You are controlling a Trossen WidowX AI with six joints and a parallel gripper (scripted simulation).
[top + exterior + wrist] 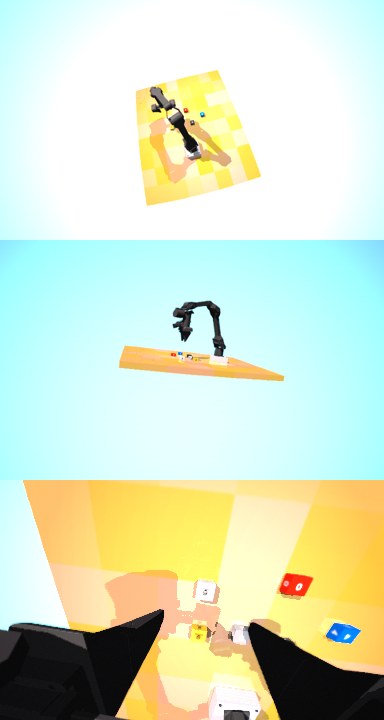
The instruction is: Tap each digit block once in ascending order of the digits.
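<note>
Right now the red block is 160 mm to the right of my gripper tip and 120 mm below it. Also, from my gripper tip: yellow block (110 mm behind, 10 mm to the left, 120 mm below); then blue block (110 mm behind, 270 mm to the right, 120 mm below).
</note>
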